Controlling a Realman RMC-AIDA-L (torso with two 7-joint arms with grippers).
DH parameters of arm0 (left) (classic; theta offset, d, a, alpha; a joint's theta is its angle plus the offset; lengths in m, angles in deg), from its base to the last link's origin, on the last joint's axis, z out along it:
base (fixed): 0 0 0 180
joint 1: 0 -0.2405 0 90
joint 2: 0 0 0 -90
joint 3: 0 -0.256 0 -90
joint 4: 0 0 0 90
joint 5: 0 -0.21 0 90
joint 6: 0 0 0 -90
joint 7: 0 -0.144 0 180
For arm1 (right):
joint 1: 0 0.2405 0 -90
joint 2: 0 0 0 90
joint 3: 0 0.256 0 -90
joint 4: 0 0 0 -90
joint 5: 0 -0.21 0 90
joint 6: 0 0 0 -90
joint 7: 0 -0.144 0 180
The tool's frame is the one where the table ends.
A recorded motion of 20 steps. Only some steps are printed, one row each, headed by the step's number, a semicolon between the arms.
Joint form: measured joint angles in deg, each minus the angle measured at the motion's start. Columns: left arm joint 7, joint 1, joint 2, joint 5, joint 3, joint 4, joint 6; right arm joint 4, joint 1, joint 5, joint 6, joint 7, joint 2, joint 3.
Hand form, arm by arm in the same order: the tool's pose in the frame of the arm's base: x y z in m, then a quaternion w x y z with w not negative. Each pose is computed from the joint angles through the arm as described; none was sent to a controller.
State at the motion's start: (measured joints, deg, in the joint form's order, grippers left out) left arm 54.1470 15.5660 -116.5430 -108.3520 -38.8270 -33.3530 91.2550; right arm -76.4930 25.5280 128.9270 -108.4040 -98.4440 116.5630 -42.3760
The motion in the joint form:
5: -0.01 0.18 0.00 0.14 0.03 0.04 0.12; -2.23 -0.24 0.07 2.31 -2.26 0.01 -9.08
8: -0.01 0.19 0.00 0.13 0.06 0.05 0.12; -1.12 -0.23 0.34 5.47 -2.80 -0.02 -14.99
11: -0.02 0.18 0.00 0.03 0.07 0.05 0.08; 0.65 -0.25 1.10 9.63 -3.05 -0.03 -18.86
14: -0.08 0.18 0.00 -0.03 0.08 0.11 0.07; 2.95 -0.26 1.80 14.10 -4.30 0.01 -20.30
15: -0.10 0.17 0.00 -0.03 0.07 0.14 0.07; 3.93 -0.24 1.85 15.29 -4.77 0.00 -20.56
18: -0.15 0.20 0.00 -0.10 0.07 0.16 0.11; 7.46 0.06 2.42 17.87 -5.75 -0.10 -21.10
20: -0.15 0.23 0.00 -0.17 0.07 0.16 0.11; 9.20 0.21 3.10 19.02 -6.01 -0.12 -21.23
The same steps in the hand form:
5: -0.3371 0.2551 0.0142 0.22351 -0.93522 -0.14484 -0.23327; 0.2280 0.3114 0.0812 0.09812 -0.98541 0.13908 -0.00274
8: -0.3371 0.2552 0.0142 0.22363 -0.93517 -0.14491 -0.23334; 0.2241 0.3147 0.0630 0.08154 -0.98843 0.12569 -0.02388
11: -0.3373 0.2550 0.0140 0.22339 -0.93540 -0.14510 -0.23251; 0.2264 0.3199 0.0493 0.08373 -0.98806 0.12300 -0.03995
14: -0.3375 0.2548 0.0138 0.22308 -0.93555 -0.14511 -0.23223; 0.2331 0.3269 0.0416 0.10166 -0.98362 0.14187 -0.04502
15: -0.3375 0.2547 0.0137 0.22296 -0.93555 -0.14521 -0.23227; 0.2358 0.3284 0.0392 0.10531 -0.98195 0.15062 -0.04463
18: -0.3374 0.2547 0.0135 0.22228 -0.93584 -0.14462 -0.23213; 0.2457 0.3307 0.0313 0.10663 -0.97723 0.17706 -0.04788
20: -0.3373 0.2547 0.0134 0.22181 -0.93607 -0.14442 -0.23178; 0.2517 0.3312 0.0276 0.10702 -0.97469 0.18901 -0.05286

